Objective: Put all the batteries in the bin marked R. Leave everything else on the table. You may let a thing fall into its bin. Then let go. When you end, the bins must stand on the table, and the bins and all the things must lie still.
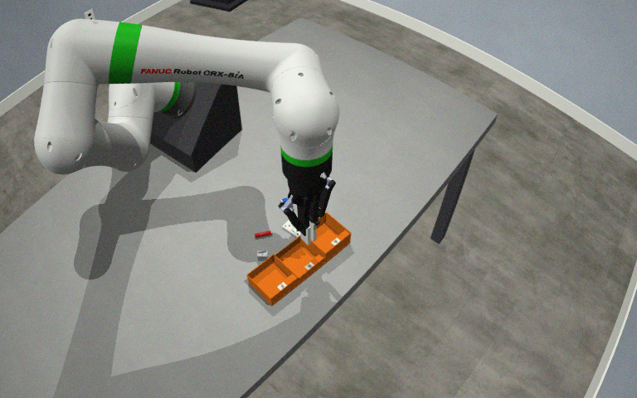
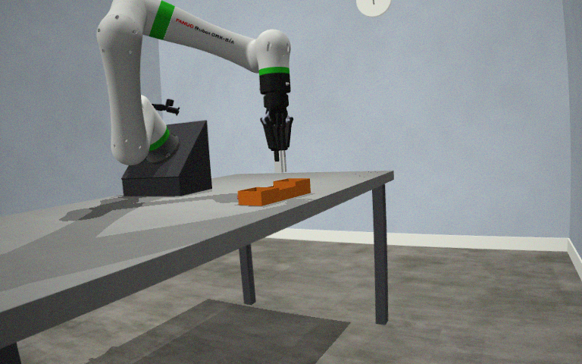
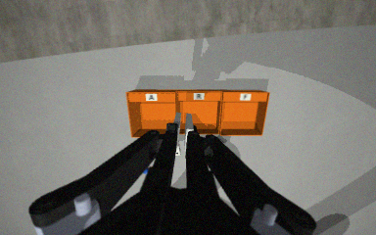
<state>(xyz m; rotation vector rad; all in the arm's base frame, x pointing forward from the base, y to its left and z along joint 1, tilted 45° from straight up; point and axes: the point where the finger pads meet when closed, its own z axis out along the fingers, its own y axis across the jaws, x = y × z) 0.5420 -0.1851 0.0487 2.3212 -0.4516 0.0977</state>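
My gripper is now 13 cm past the blue battery, 12 cm to the right of it and 10 cm above it. Round my hand: orange bin: 9 cm below, 3 cm to the right, 1 cm behind; white domino: 10 cm below, 7 cm behind, 5 cm to the left; red battery: 13 cm behind, 10 cm below, 1 cm to the right.
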